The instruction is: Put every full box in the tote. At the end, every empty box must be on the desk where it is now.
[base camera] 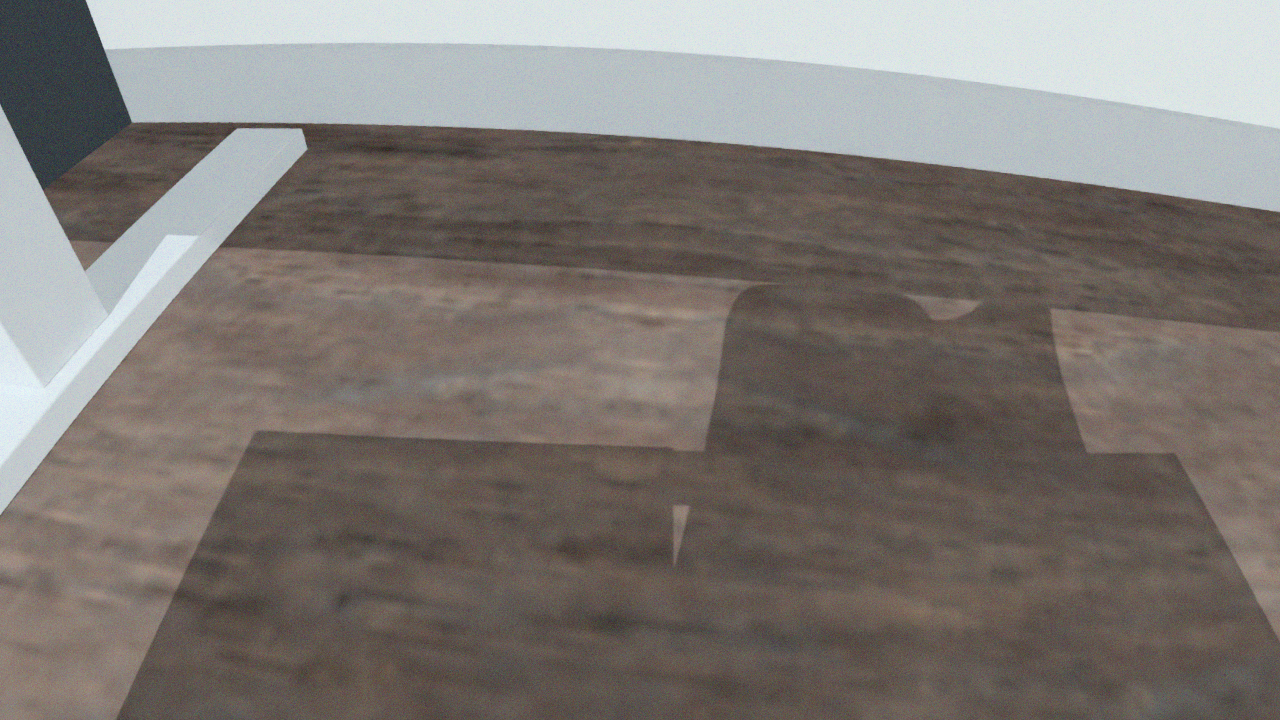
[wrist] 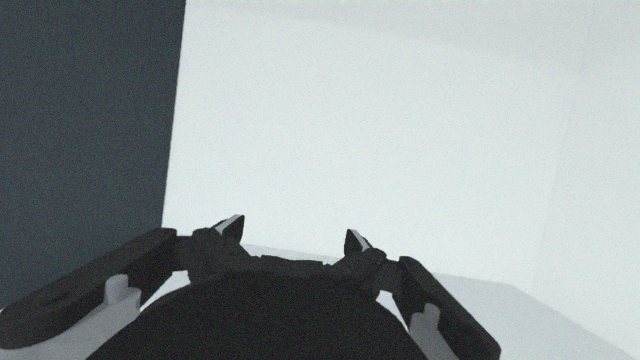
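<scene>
My gripper [wrist: 295, 233] is open in the wrist view, with its two fingertips apart and no object between them. A pale desk top [wrist: 490, 305] shows behind and below the fingers, partly hidden by the gripper. In the base view, a white desk leg [base camera: 35, 277] stands at the left edge on a long white foot bar [base camera: 228, 192]. The boxes and the tote do not show in the base view or in the wrist view.
A dark panel or wall [base camera: 53, 80] [wrist: 85, 125] stands at the left. A white wall [base camera: 671, 22] [wrist: 375, 140] with a grey base strip [base camera: 537, 89] closes off the back. Dark shadows lie across the brown wood floor [base camera: 501, 358].
</scene>
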